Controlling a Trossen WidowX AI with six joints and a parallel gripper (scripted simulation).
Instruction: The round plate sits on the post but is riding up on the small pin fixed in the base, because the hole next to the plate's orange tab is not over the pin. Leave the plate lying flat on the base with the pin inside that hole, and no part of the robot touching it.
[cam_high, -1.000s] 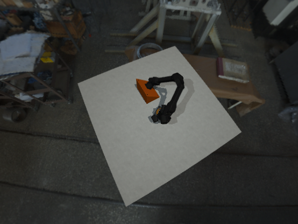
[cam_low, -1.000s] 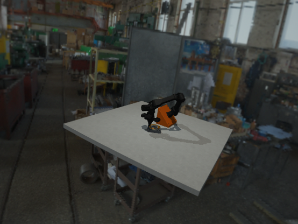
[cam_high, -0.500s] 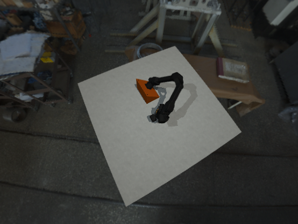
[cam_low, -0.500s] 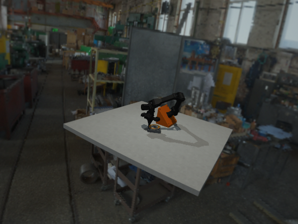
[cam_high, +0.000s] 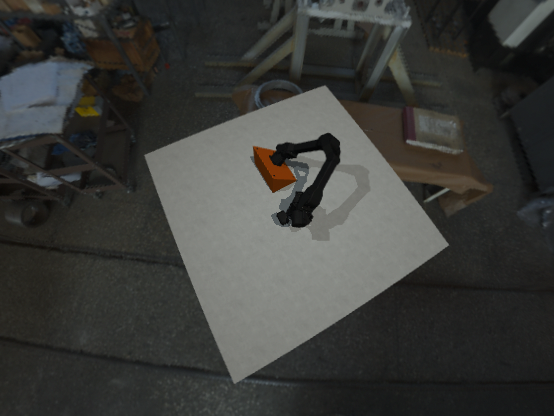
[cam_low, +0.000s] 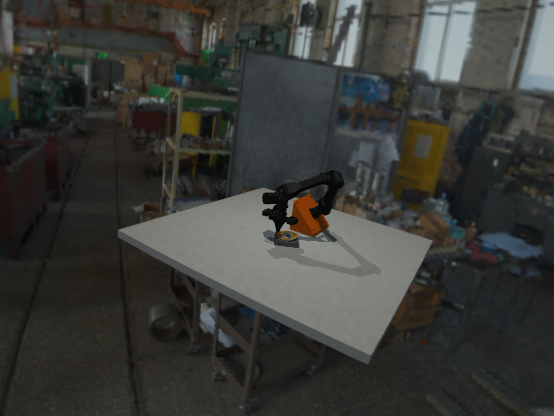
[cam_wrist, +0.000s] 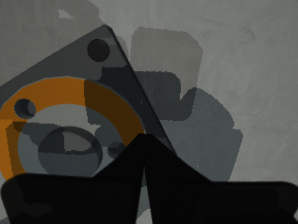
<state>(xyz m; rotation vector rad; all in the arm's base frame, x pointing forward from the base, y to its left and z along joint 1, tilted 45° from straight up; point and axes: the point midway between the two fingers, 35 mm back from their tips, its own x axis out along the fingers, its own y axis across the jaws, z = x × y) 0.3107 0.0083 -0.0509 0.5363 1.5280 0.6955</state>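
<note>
Now: the round plate 20 mm to the left of my gripper tip, 20 mm behind it and 10 mm below it.
</note>
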